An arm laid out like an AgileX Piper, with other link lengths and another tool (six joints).
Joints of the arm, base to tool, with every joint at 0 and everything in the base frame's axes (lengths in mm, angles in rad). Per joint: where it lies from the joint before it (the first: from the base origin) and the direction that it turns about. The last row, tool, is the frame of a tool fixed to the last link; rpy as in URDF.
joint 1: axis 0 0 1 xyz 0 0 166.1
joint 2: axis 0 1 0 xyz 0 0 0
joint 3: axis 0 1 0 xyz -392.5 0 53.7
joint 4: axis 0.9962 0 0.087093 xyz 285.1 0 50.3
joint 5: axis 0 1 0 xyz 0 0 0
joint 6: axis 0.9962 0 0.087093 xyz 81.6 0 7.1
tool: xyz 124.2 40 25.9 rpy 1.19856 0.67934 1.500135
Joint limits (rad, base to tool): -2.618..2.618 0..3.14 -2.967..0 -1.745..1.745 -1.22..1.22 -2.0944..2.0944
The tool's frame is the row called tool.
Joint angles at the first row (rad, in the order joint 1, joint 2, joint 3, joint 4, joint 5, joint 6):
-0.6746, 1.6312, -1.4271, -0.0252, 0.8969, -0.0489
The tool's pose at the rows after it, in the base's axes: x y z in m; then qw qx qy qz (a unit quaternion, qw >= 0):
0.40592 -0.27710 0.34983 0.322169 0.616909 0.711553 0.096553
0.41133 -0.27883 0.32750 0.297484 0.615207 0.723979 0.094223
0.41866 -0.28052 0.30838 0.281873 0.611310 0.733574 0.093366
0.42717 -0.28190 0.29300 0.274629 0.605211 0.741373 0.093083
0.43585 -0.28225 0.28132 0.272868 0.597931 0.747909 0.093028
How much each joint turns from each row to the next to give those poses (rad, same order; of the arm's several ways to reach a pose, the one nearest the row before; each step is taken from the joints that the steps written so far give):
0.0018, 0.0443, 0.0000, -0.0045, 0.0298, -0.0236
0.0042, 0.0431, -0.0001, -0.0016, 0.0070, -0.0186
0.0065, 0.0393, 0.0000, -0.0011, -0.0087, -0.0142
0.0083, 0.0335, 0.0001, -0.0019, -0.0203, -0.0111
0.0101, 0.0264, 0.0002, -0.0029, -0.0248, -0.0077

